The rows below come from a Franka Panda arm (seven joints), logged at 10 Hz.
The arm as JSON. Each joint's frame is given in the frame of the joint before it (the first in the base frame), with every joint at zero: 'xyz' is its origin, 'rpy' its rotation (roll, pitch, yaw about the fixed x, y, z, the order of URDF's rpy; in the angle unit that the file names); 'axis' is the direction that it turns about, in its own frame. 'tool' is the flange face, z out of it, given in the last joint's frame.
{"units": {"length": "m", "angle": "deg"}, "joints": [
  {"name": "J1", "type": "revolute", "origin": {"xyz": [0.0, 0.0, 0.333], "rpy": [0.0, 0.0, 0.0]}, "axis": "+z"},
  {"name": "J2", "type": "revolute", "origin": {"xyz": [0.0, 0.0, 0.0], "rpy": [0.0, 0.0, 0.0]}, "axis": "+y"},
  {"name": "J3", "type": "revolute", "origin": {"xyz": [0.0, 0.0, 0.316], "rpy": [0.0, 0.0, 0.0]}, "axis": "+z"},
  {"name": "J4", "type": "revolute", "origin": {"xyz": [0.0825, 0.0, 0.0], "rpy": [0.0, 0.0, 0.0]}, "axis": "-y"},
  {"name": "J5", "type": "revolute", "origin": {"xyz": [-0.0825, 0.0, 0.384], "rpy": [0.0, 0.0, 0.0]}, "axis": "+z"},
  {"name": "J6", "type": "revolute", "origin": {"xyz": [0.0, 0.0, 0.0], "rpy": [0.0, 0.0, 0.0]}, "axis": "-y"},
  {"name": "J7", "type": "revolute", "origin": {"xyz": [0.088, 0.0, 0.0], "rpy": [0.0, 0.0, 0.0]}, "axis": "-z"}
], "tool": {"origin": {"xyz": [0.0, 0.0, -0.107], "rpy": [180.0, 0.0, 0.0]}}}
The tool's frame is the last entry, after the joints.
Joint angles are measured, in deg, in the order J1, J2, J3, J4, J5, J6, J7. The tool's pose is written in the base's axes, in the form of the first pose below.
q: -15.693 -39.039 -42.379 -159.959 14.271 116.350 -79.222
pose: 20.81 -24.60 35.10 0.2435 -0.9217 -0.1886 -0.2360
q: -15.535 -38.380 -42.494 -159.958 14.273 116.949 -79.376
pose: 20.89 -24.71 34.82 0.2417 -0.9231 -0.1871 -0.2335
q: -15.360 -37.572 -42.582 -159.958 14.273 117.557 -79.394
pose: 20.99 -24.82 34.47 0.2407 -0.9249 -0.1845 -0.2294
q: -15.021 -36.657 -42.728 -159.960 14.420 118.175 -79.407
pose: 21.15 -24.87 34.06 0.2409 -0.9264 -0.1818 -0.2253
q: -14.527 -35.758 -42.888 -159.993 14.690 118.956 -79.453
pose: 21.37 -24.88 33.65 0.2407 -0.9277 -0.1795 -0.2221
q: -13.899 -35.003 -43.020 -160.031 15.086 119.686 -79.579
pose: 21.67 -24.82 33.32 0.2408 -0.9282 -0.1789 -0.2202
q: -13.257 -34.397 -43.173 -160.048 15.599 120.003 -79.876
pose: 21.94 -24.66 33.04 0.2434 -0.9275 -0.1803 -0.2192
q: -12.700 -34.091 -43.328 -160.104 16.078 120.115 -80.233
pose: 22.15 -24.47 32.86 0.2465 -0.9260 -0.1829 -0.2198
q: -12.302 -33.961 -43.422 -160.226 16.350 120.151 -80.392
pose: 22.28 -24.27 32.72 0.2492 -0.9249 -0.1848 -0.2197
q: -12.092 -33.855 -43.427 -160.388 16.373 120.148 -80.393
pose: 22.34 -24.09 32.57 0.2513 -0.9245 -0.1861 -0.2179
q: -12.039 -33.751 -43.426 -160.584 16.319 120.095 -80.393
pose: 22.32 -23.94 32.39 0.2534 -0.9243 -0.1868 -0.2156
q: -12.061 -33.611 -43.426 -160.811 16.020 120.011 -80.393
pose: 22.25 -23.80 32.16 0.2551 -0.9245 -0.1882 -0.2117
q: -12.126 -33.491 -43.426 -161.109 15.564 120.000 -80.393
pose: 22.13 -23.65 31.90 0.2561 -0.9249 -0.1901 -0.2071
